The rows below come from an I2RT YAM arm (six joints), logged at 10 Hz.
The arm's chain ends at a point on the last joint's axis. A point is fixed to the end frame.
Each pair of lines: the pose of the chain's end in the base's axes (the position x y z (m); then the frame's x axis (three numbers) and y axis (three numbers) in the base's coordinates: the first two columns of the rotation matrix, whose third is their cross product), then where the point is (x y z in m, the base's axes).
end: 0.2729, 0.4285, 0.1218, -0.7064, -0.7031, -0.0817, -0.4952, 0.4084, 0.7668
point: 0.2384 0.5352 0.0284
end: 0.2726, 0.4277, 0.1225, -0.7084, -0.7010, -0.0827, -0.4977, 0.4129, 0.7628
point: 0.2390 0.5341 0.0285
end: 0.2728, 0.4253, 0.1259, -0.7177, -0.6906, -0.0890, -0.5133, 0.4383, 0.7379
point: 0.2439 0.5301 0.0286
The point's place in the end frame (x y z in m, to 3 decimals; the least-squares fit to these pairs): -0.043 -0.011 0.139
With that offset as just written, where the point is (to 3 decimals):
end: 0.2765, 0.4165, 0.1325, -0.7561, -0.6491, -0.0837, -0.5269, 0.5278, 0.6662
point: 0.261 0.515 0.026
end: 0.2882, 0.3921, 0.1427, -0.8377, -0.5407, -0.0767, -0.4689, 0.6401, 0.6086
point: 0.290 0.484 0.030
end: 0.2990, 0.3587, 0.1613, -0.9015, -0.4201, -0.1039, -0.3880, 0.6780, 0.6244
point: 0.315 0.453 0.051
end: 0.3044, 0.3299, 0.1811, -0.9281, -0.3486, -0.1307, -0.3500, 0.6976, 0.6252
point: 0.331 0.424 0.073
